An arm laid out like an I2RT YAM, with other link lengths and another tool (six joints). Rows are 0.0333 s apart.
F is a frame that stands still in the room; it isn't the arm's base.
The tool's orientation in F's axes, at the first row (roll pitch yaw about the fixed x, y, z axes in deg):
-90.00, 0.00, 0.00
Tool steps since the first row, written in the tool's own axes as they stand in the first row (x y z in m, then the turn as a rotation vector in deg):
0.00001, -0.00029, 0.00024, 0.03, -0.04, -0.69
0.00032, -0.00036, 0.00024, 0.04, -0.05, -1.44
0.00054, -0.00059, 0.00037, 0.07, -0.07, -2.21
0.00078, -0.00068, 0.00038, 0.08, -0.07, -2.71
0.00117, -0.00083, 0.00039, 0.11, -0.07, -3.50
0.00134, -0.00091, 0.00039, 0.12, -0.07, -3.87
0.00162, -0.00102, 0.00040, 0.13, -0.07, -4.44
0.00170, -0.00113, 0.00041, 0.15, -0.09, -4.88
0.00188, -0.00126, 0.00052, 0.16, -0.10, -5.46
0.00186, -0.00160, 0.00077, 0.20, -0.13, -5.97
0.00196, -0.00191, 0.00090, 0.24, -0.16, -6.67
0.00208, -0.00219, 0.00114, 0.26, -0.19, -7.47
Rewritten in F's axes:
0.00001, 0.00024, 0.00029, 0.03, -0.69, 0.04
0.00032, 0.00024, 0.00036, 0.04, -1.44, 0.05
0.00054, 0.00037, 0.00059, 0.07, -2.21, 0.07
0.00078, 0.00038, 0.00068, 0.08, -2.71, 0.07
0.00117, 0.00039, 0.00083, 0.11, -3.50, 0.07
0.00134, 0.00039, 0.00091, 0.12, -3.87, 0.07
0.00162, 0.00040, 0.00102, 0.13, -4.44, 0.07
0.00170, 0.00041, 0.00113, 0.15, -4.88, 0.09
0.00188, 0.00052, 0.00126, 0.16, -5.46, 0.10
0.00186, 0.00077, 0.00160, 0.20, -5.97, 0.13
0.00196, 0.00090, 0.00191, 0.24, -6.67, 0.16
0.00208, 0.00114, 0.00219, 0.26, -7.47, 0.19

